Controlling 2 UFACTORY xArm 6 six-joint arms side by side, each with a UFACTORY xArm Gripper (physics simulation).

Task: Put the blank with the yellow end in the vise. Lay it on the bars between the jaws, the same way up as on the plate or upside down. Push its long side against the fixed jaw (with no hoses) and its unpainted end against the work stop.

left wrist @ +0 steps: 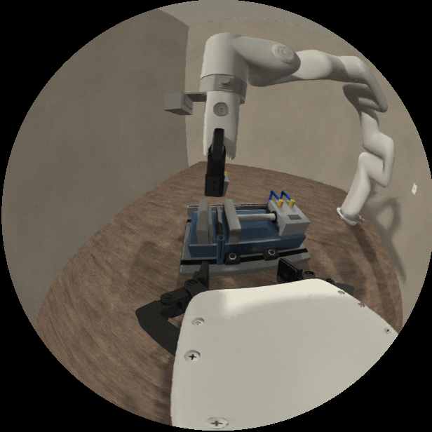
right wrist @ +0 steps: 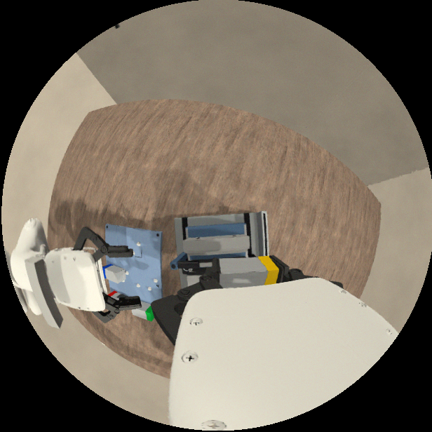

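My right gripper (left wrist: 213,187) (right wrist: 243,267) is shut on the grey blank with the yellow end (left wrist: 226,184) (right wrist: 242,266) and holds it above the vise. The yellow end points away from the work stop side. In the left wrist view the vise's fixed jaw (left wrist: 202,225) (right wrist: 216,244) is on the left and the moving jaw (left wrist: 231,221) is beside it. The blue work stop (left wrist: 220,250) (right wrist: 177,261) stands at the near side of the jaw gap. The bars are hidden. My left gripper (left wrist: 244,271) (right wrist: 135,278) is open, in front of the vise and above the plate.
The blue plate (right wrist: 152,250) lies left of the vise in the right wrist view. A blue-ended blank (right wrist: 115,273), a red-ended one (right wrist: 113,294), partly hidden, and a green-ended one (right wrist: 145,311) are near the left gripper. The hose block (left wrist: 292,220) stands at the vise's right end in the left wrist view.
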